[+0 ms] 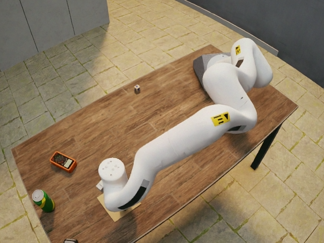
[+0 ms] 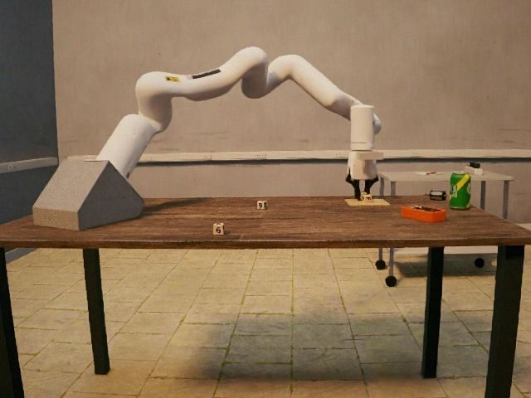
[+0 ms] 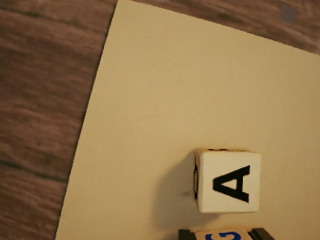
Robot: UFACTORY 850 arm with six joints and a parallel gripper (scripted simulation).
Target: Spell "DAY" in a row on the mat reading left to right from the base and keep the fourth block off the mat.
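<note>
Now: the tan mat 1 cm ahead of my hand, 4 cm to the right of it and 3 cm below it. Round my hand: dark object: 28 cm ahead, 3 cm to the left, 1 cm below.
</note>
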